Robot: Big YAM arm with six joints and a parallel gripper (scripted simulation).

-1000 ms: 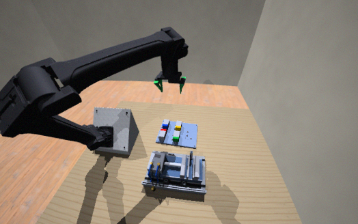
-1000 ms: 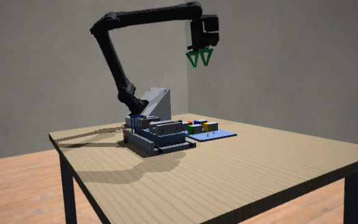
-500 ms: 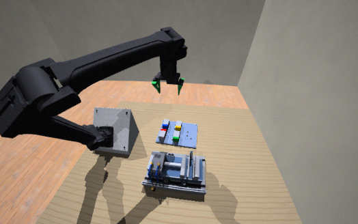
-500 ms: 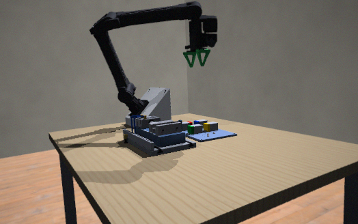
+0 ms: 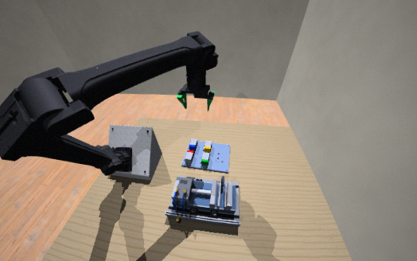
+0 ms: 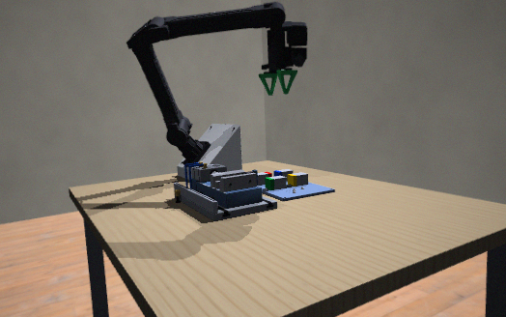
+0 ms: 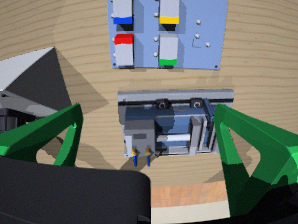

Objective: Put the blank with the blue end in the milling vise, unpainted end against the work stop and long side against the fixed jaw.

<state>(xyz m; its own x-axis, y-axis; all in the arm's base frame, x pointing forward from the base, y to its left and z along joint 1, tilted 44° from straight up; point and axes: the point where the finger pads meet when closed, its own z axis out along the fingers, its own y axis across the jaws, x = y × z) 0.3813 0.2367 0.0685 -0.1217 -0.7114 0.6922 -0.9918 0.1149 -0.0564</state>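
The blue-ended blank is 4 cm behind my hand, 5 cm to the left of it and 29 cm below it. Also, from my hand: green-ended blank: 4 cm ahead, 5 cm to the right, 29 cm below; then yellow-ended blank: 5 cm ahead, 4 cm to the left, 29 cm below; then red-ended blank: 5 cm behind, 4 cm to the right, 29 cm below.
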